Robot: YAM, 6 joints.
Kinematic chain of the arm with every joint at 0, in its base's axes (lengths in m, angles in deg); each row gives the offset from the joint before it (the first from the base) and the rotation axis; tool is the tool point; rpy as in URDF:
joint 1: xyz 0 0 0.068 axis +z
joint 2: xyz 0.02 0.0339 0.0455 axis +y
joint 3: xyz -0.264 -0.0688 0 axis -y
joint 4: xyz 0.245 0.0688 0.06 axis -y
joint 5: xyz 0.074 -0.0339 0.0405 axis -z
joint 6: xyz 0.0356 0 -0.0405 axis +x
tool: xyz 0 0 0 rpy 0 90 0
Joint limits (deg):
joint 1: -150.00..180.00
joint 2: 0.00..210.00
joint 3: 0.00..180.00
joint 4: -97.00..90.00
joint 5: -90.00..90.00
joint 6: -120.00..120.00
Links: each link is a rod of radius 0.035 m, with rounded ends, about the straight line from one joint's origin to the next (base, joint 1, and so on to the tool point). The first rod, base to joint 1, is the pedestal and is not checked.
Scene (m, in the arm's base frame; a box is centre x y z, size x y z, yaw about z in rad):
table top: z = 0
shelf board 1: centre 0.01 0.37 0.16 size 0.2 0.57 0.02 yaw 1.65
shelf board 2: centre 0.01 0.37 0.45 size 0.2 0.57 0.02 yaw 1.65
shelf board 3: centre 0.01 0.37 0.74 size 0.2 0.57 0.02 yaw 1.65
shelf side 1: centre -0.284 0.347 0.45 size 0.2 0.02 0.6 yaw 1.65
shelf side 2: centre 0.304 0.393 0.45 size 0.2 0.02 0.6 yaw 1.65
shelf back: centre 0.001 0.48 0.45 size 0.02 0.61 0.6 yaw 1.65
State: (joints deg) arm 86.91 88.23 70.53 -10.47 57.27 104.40
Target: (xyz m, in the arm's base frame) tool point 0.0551 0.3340 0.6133
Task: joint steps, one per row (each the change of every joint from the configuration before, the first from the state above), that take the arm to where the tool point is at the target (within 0.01 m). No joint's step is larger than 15 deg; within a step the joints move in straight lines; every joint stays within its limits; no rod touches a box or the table.
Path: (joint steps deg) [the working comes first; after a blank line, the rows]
Joints at the target: 84.50 103.36 133.92 10.61 39.84 104.40
Straight joint move there: touches shelf board 2.

1: -2.26 -12.33 -7.75 -5.44 1.75 0.00
2: -2.25 -12.32 -7.75 -5.44 1.76 0.00
3: -2.26 -12.33 -7.75 -5.44 1.75 0.00
4: -0.58 4.43 12.35 5.07 -3.11 0.00
5: -0.58 4.43 12.35 5.08 -3.11 0.00
6: -0.58 4.43 12.36 5.07 -3.12 0.00
7: -0.58 4.43 12.35 5.07 -3.11 0.00
8: -0.58 4.43 12.36 5.08 -3.11 0.00
9: 2.42 9.99 8.29 4.01 -2.38 0.00
10: 2.42 9.98 8.29 4.01 -2.38 0.00
11: 2.42 9.99 8.29 4.01 -2.37 0.00

